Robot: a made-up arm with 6 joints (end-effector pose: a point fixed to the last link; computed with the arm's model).
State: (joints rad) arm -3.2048 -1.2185 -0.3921 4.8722 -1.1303 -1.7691
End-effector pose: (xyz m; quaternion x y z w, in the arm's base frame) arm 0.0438 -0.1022 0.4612 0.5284 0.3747 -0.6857 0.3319
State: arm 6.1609 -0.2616 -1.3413 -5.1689 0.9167 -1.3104
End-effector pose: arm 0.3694 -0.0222 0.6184 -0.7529 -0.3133 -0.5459 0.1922
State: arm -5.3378 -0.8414 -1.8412 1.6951 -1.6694 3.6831
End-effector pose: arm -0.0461 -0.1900 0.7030 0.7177 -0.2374 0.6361 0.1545
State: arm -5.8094 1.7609 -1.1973 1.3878 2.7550 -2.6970
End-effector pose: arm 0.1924 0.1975 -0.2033 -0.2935 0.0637 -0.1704 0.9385
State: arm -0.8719 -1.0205 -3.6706 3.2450 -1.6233 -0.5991
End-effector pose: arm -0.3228 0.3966 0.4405 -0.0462 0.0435 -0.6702 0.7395
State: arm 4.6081 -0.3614 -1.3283 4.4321 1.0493 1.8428
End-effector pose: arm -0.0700 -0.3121 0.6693 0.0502 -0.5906 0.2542 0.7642
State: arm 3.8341 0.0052 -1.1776 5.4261 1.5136 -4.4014
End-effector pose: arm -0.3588 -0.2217 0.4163 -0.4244 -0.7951 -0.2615 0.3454
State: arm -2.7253 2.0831 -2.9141 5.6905 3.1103 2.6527
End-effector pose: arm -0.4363 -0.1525 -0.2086 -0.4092 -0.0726 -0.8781 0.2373
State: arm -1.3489 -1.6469 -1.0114 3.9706 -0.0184 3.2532
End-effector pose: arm -0.0015 0.2246 0.5620 0.1074 -0.2207 0.9496 0.1949
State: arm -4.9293 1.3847 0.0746 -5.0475 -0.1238 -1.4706
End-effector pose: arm 0.0711 0.0017 0.0403 0.5030 0.5678 -0.5279 0.3820
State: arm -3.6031 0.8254 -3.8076 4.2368 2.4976 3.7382
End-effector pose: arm -0.1852 0.1910 0.6610 -0.0397 0.9335 0.1472 0.3246
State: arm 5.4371 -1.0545 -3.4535 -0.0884 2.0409 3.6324
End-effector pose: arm -0.4007 0.4391 0.5137 0.2392 0.2323 -0.1608 0.9289
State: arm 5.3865 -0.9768 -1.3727 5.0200 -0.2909 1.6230
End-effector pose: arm 0.0142 0.1108 0.7572 0.3510 -0.0974 0.9106 0.1952
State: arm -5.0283 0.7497 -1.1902 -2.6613 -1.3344 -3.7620
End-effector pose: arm 0.0829 0.3931 0.1576 -0.6393 -0.6173 0.4564 0.0443
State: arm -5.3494 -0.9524 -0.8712 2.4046 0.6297 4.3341
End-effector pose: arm 0.0688 0.0889 0.6086 -0.3505 -0.2548 -0.6039 0.6690
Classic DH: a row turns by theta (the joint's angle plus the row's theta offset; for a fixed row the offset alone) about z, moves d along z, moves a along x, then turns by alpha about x. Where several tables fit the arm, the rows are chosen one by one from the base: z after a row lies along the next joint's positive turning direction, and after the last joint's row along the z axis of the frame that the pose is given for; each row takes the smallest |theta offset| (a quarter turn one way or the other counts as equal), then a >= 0, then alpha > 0; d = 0 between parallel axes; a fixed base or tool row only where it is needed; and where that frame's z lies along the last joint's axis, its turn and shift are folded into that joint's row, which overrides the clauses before.
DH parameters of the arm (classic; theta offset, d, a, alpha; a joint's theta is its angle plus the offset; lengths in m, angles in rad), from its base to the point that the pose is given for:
joint 1: 0 0.1731 0 -1.5708
joint 2: -1.3848 0 0.377 0
joint 3: 1.3848 0 0.0679 -1.5708
joint 4: 0 0.3 0 1.5708
joint 5: 0 0 0.0636 -1.5708
joint 6: 0 0.0811 0 0

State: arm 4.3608 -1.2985 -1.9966 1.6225 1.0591 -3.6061
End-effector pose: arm 0.1982 0.4254 0.7197 -0.1076 0.4999 -0.3561 0.7821
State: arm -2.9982 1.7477 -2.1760 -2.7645 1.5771 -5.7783
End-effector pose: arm -0.6317 -0.0609 -0.2313 0.4916 -0.2498 -0.8173 0.1672
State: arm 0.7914 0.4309 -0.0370 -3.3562 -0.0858 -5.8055
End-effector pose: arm 0.0622 0.0416 0.1343 0.2554 -0.9374 0.1268 0.2000
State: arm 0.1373 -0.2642 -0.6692 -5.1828 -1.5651 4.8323
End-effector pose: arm 0.2311 -0.0414 0.4922 0.5433 -0.1562 0.5413 0.6224
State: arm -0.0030 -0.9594 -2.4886 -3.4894 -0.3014 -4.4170
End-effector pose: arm -0.3603 -0.0278 0.7883 0.0288 -0.0431 0.6920 0.7201
